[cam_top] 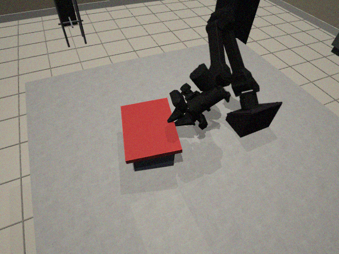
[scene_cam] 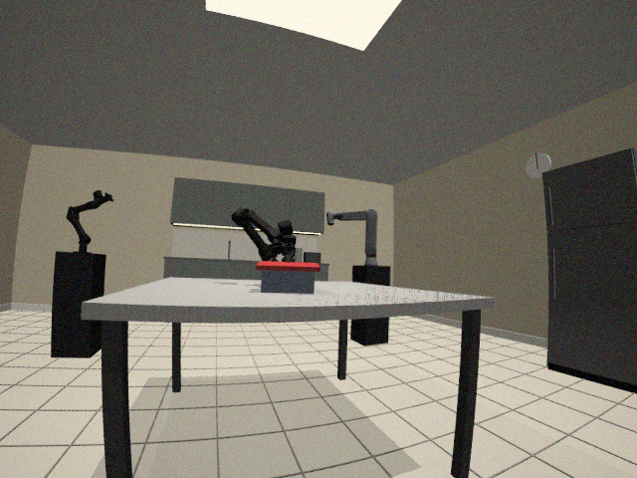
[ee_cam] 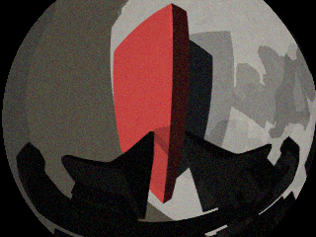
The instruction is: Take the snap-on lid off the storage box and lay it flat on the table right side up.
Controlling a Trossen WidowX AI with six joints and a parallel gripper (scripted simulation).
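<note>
Now: gripper tip 7 cm short of the lid and 2 cm to the left of it. Also, from my gripper tip: grey storage box (7 cm ahead, 2 cm to the right, 6 cm below).
</note>
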